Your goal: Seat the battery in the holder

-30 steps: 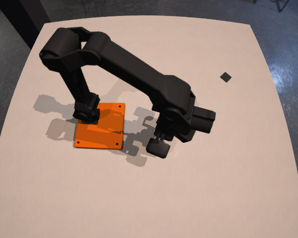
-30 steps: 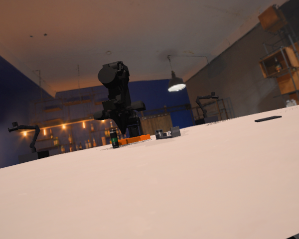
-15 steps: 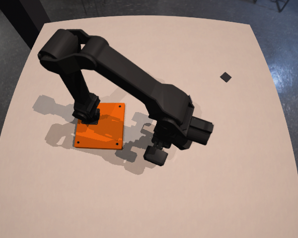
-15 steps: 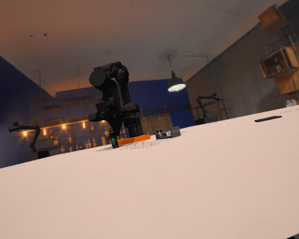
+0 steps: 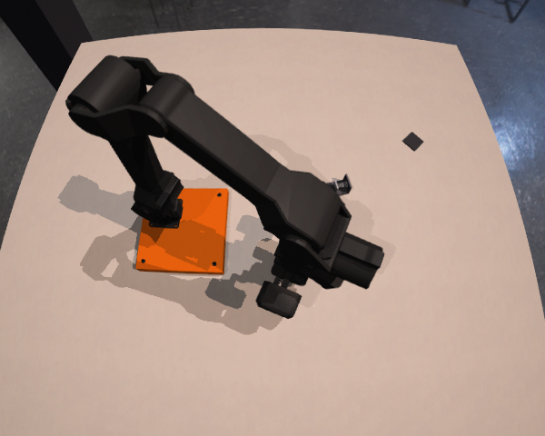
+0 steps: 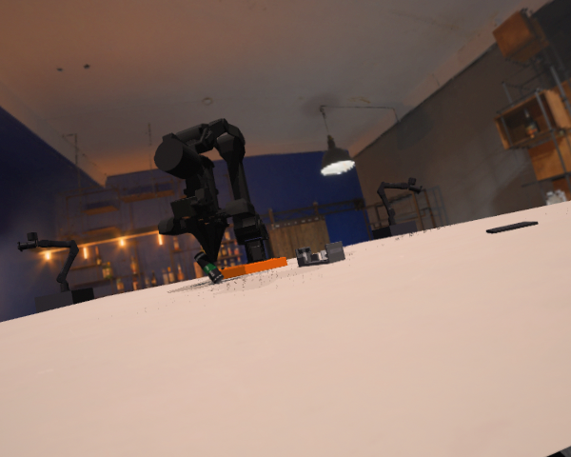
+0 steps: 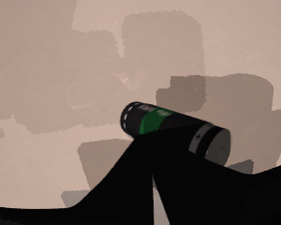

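The battery is 1 cm behind my gripper tip, 1 cm to the right of it and 1 cm below it. Round my gripper tip: dark flat square 30 cm ahead, 34 cm to the left, 4 cm below.
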